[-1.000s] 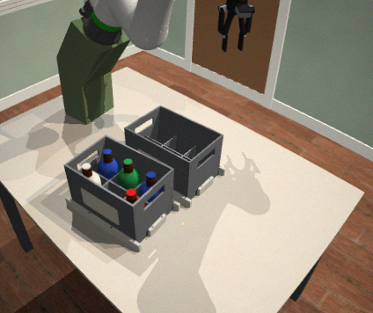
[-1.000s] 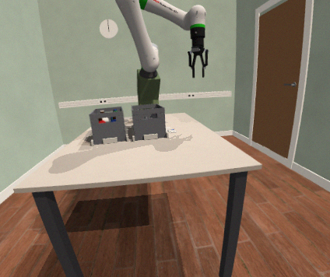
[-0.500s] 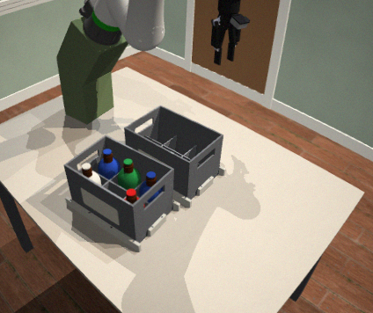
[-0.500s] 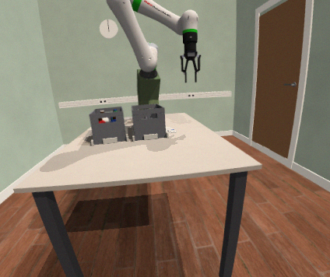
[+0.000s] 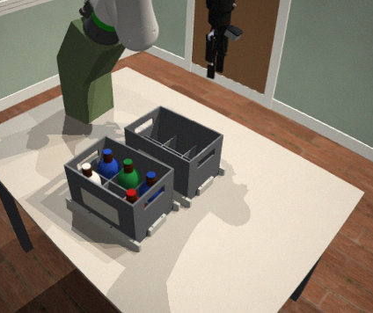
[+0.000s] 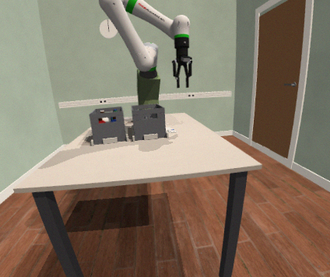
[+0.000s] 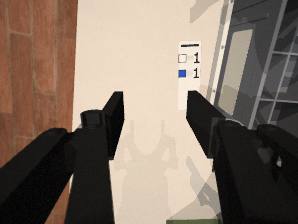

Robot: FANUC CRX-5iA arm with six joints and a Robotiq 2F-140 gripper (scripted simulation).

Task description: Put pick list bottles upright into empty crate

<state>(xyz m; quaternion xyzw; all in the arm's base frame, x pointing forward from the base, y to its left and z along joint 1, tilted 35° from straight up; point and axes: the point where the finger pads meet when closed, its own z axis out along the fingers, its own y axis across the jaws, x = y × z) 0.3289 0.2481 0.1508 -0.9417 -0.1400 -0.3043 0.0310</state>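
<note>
My hand is 60 mm short of the white bottle, 550 mm to the left of it and 220 mm above it. Also, from my hand: green bottle (120 mm ahead, 430 mm to the right, 220 mm below); then red bottle (230 mm ahead, 490 mm to the right, 220 mm below); then pick list (20 mm ahead, 100 mm to the right, 310 mm below).
</note>
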